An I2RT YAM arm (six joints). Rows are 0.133 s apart.
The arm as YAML. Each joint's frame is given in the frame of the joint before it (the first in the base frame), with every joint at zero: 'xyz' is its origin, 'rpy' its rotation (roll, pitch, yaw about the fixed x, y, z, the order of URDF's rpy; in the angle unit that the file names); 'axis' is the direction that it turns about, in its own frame. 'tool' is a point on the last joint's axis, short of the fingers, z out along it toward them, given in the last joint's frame.
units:
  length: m
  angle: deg
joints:
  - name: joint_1
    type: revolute
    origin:
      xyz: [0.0, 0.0, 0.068]
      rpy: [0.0, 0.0, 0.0]
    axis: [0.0, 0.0, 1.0]
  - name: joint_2
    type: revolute
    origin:
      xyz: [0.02, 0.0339, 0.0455]
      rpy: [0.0, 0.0, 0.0]
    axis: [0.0, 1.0, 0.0]
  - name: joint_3
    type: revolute
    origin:
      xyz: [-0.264, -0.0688, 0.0]
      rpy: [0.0, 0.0, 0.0]
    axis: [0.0, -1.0, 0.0]
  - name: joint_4
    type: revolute
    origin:
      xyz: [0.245, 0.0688, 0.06]
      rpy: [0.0, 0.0, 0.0]
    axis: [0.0, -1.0, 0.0]
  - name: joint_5
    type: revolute
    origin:
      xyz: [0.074, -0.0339, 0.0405]
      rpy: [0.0, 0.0, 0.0]
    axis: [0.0, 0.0, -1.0]
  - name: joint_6
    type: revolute
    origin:
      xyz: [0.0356, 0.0, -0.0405]
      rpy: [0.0, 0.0, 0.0]
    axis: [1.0, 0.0, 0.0]
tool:
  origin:
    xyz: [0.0, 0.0, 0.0]
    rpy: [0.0, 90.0, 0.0]
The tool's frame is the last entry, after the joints.
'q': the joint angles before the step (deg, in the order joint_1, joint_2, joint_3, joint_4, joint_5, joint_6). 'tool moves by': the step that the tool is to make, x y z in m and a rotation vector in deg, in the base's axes. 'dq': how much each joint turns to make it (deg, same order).
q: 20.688 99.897 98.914 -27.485 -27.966 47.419
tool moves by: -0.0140 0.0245 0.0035 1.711 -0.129 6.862
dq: 3.714 -0.371 -0.003 0.331 -3.498 -0.155
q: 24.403 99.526 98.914 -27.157 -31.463 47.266
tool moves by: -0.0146 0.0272 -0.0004 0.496 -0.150 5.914
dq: 4.278 0.168 0.015 0.239 -1.623 -0.506
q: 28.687 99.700 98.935 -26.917 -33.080 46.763
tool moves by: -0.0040 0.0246 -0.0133 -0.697 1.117 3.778
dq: 3.239 2.114 -0.012 0.620 -0.456 -0.347
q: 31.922 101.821 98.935 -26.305 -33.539 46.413
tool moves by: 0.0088 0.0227 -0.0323 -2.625 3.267 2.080
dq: 1.944 4.827 0.247 0.121 0.108 -0.525
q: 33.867 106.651 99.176 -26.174 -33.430 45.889
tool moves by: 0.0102 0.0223 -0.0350 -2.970 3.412 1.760
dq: 1.632 5.840 1.533 -0.504 0.190 -0.575
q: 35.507 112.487 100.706 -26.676 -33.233 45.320
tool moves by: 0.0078 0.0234 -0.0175 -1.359 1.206 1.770
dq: 1.767 5.487 4.597 -1.078 0.238 -0.351
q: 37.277 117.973 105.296 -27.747 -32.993 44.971
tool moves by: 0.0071 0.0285 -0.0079 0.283 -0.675 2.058
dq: 2.122 5.906 7.097 -0.556 0.176 -0.130
